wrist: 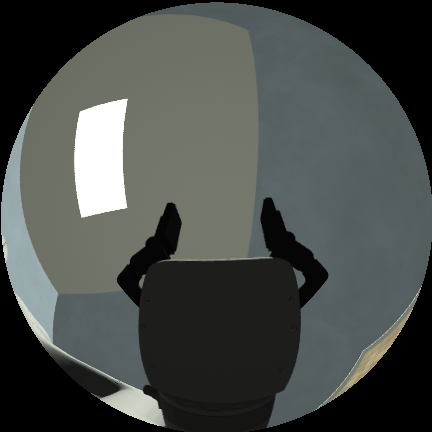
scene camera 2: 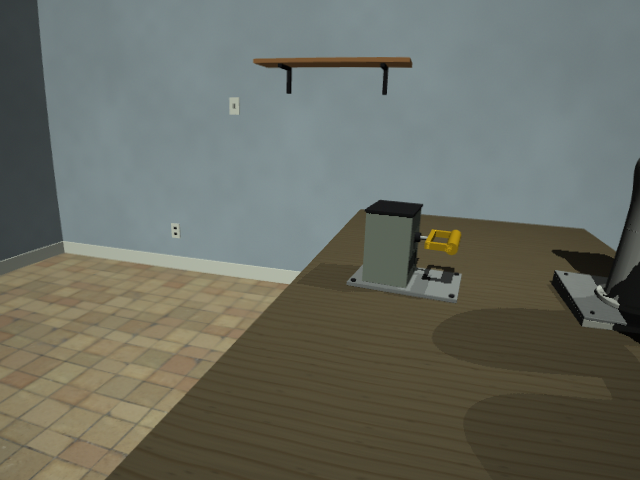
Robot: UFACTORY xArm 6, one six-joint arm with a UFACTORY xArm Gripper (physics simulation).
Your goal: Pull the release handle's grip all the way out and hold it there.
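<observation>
The release handle's yellow grip [scene camera 2: 454, 241] sticks out to the right of a grey-green box [scene camera 2: 388, 249] with a black top, in scene camera 2. A short thin rod joins the yellow frame to the box's side. The box stands on a light grey base plate [scene camera 2: 431, 292] on the table. My gripper [wrist: 219, 209] is open and empty in the wrist view, with its fingers wide apart against the ceiling and walls. The gripper does not show in scene camera 2, so its distance from the grip cannot be told. The handle does not show in the wrist view.
The arm's base plate [scene camera 2: 584, 297] and lower arm [scene camera 2: 626, 248] stand at the right of the wooden table [scene camera 2: 320, 372]. A wall shelf [scene camera 2: 333, 62] hangs on the wall behind. The table's left edge drops to a tiled floor [scene camera 2: 103, 330].
</observation>
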